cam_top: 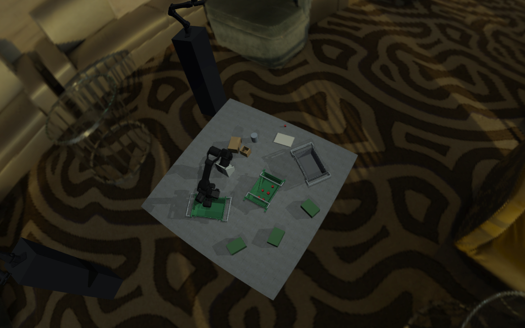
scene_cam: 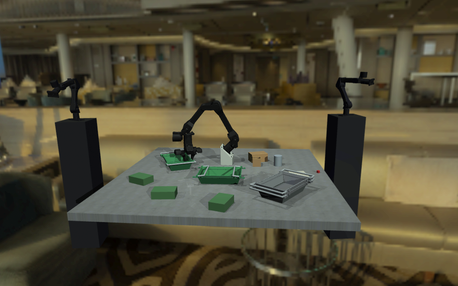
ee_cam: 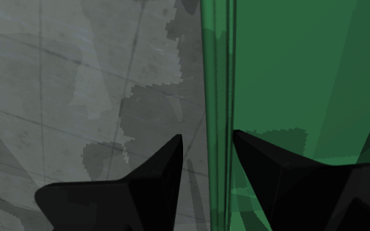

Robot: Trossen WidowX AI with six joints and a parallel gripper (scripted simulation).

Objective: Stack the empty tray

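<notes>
Now: the green tray 20 mm ahead of my gripper tip, 70 mm to the right of it and 30 mm above it. Round my gripper tip: pale sheet: 300 mm ahead, 700 mm to the left, 10 mm below; then red block: 250 mm ahead, 840 mm to the left.
</notes>
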